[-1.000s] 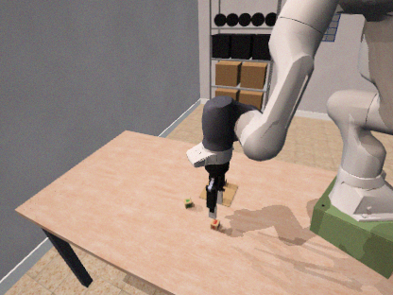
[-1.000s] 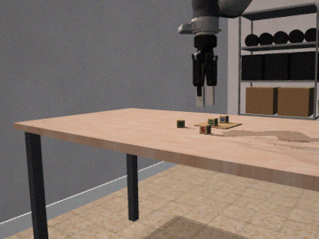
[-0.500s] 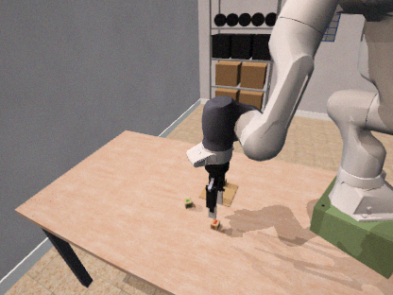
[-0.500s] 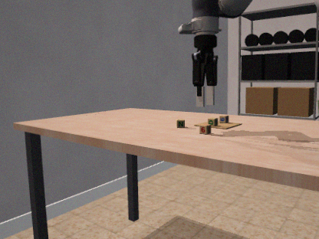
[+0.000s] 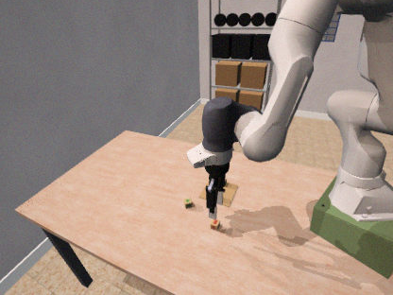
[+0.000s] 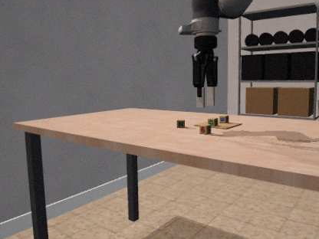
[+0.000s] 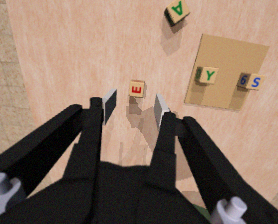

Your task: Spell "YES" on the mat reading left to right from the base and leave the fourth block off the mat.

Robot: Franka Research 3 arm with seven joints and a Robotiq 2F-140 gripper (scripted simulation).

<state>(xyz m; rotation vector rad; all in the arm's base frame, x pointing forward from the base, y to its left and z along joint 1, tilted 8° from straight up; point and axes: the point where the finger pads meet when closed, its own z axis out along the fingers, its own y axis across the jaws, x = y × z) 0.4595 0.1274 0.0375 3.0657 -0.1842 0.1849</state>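
The E block lies 110 mm below my hand. The rest, counted from my hand: green N block 130 mm ahead, 70 mm to the right, 110 mm below; Y block 30 mm ahead, 140 mm to the right, 100 mm below; tan mat 20 mm ahead, 190 mm to the right, 120 mm below.
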